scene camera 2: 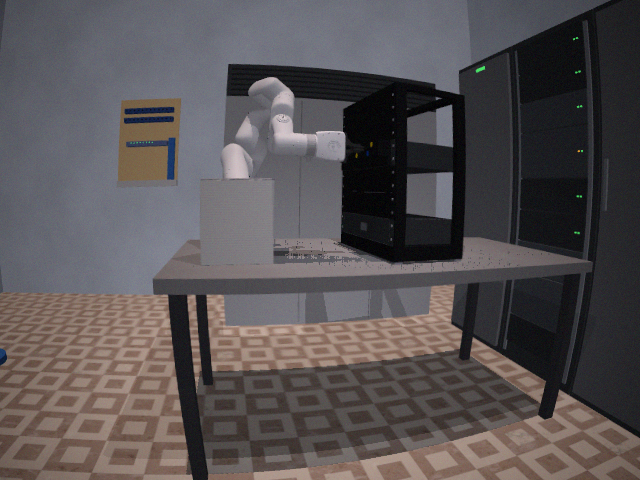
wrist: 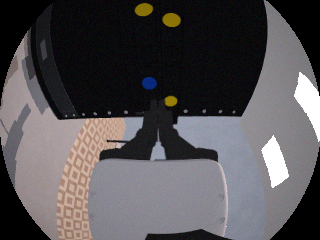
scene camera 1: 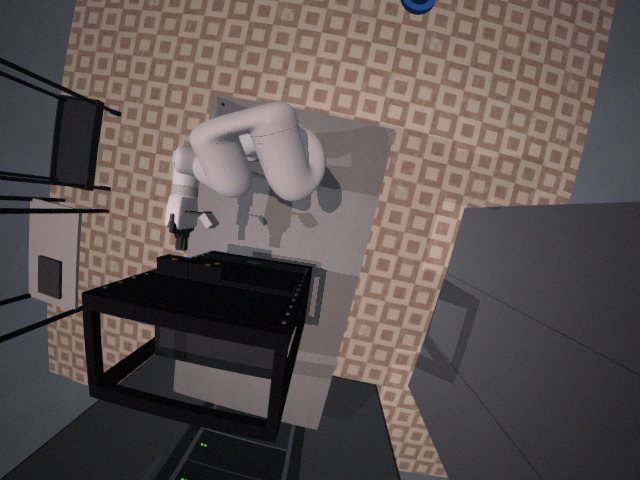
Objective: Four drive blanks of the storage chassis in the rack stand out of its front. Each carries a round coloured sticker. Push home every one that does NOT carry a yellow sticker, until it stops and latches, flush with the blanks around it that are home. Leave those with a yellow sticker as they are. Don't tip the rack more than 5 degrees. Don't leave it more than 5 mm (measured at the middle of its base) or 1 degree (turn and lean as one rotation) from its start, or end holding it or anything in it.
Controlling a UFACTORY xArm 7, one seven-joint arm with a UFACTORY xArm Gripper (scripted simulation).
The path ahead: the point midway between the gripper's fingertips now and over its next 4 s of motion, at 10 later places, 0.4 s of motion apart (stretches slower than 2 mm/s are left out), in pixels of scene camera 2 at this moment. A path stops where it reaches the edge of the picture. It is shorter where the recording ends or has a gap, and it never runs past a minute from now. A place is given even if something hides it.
My gripper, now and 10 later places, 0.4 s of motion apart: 362, 148; 356, 151; 361, 152; 368, 153; 371, 153; 372, 153; 374, 153; 375, 154; 377, 154; 378, 154; 378, 154
